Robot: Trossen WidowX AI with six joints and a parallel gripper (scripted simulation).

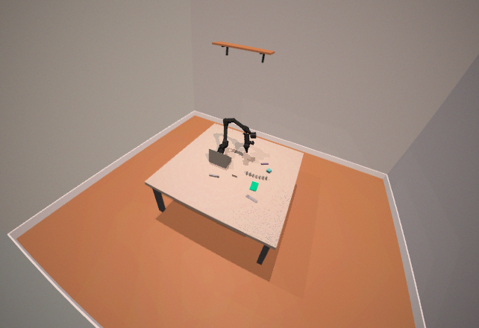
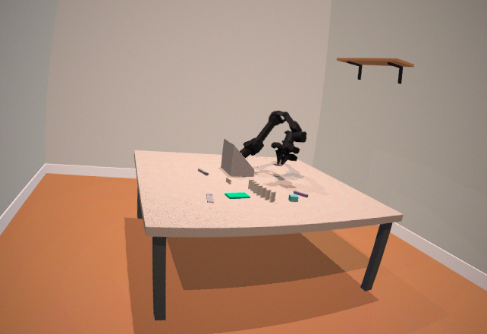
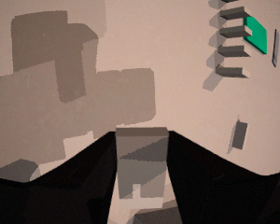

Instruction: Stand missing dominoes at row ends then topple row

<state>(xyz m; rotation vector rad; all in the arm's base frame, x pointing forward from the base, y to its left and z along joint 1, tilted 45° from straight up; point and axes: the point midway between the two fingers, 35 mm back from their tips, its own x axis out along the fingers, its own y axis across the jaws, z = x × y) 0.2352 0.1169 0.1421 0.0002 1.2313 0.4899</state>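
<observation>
Right now my gripper tip is 210 mm short of the purple bar, 100 mm above it and 70 mm to the right of it. Round my gripper tip: green flat card (290 mm to the right, 260 mm ahead, 110 mm below); teal block (290 mm ahead, 100 mm below, 10 mm to the right).
</observation>
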